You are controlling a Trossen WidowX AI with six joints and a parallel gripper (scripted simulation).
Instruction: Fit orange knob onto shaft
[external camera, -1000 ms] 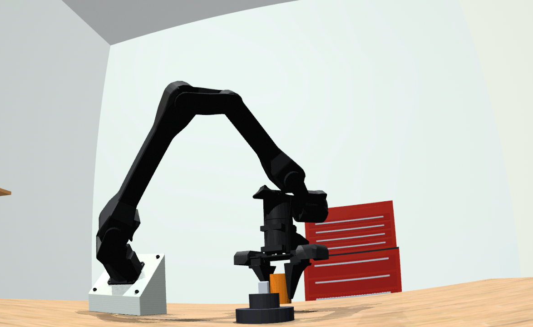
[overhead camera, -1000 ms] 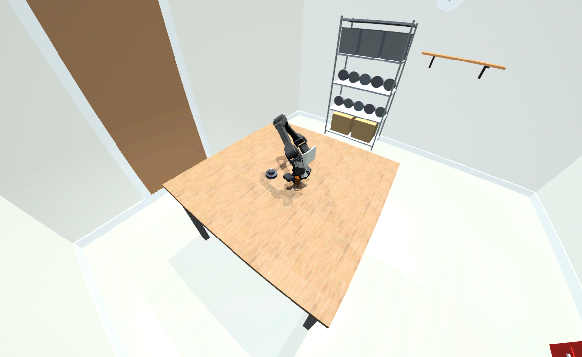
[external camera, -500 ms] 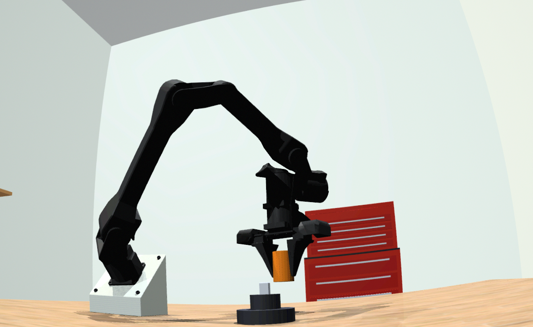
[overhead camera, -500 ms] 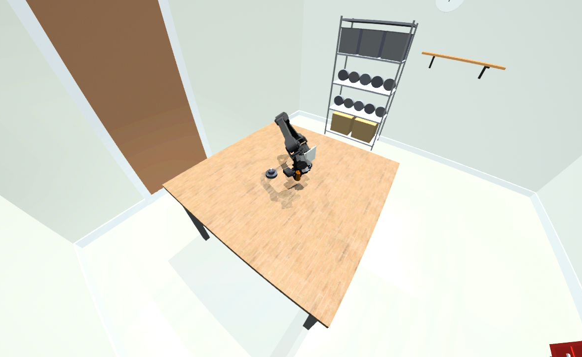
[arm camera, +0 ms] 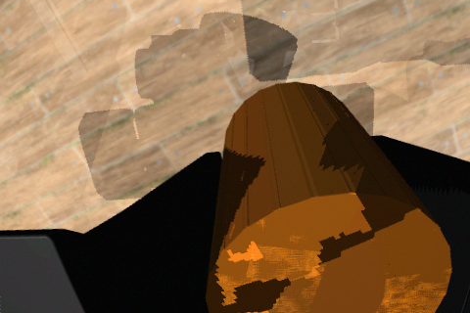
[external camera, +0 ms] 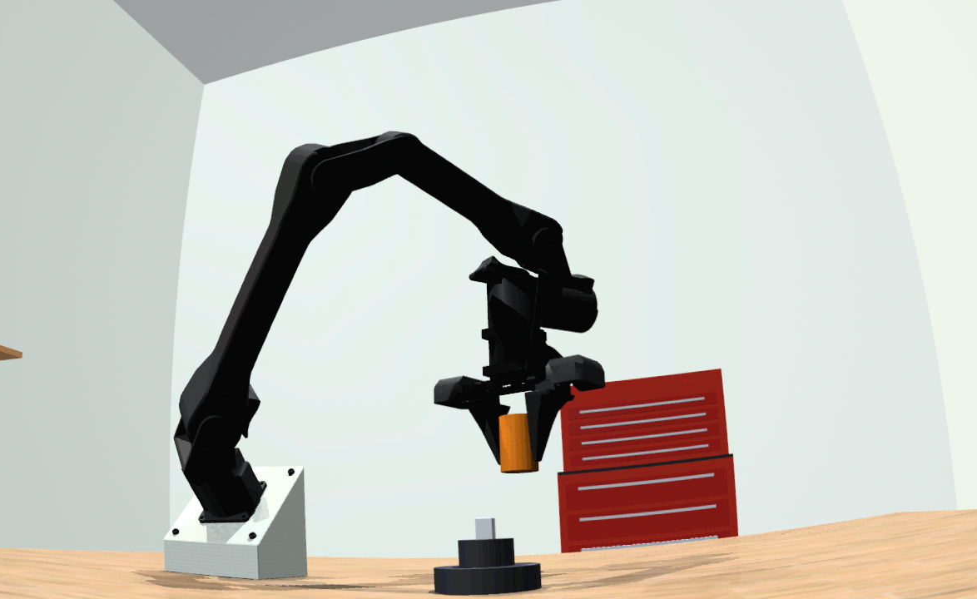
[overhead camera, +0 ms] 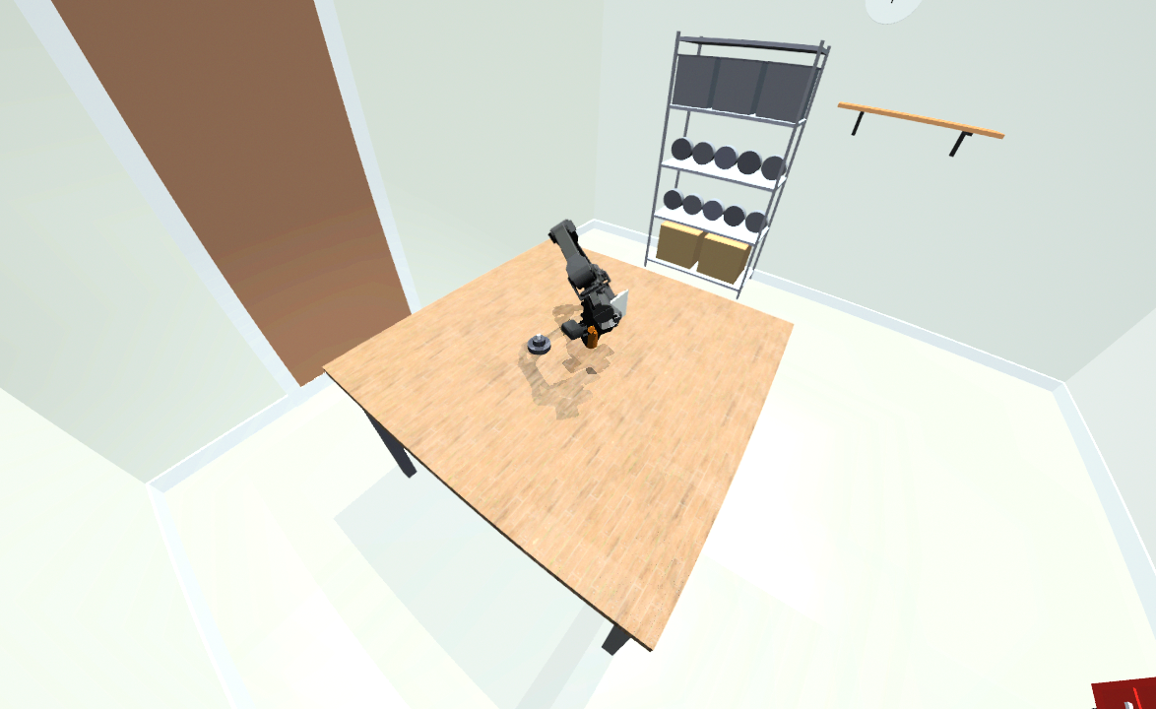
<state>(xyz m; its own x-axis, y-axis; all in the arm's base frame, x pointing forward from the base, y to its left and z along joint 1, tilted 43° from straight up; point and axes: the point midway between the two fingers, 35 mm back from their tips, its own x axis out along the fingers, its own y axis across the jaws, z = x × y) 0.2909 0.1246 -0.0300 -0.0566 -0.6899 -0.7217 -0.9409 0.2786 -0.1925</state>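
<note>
The dark round pedestal is 21 cm to the right of my gripper tip, 9 cm below it and 2 cm ahead of it. The rest, counted from my gripper tip: orange knob 3 cm above.
</note>
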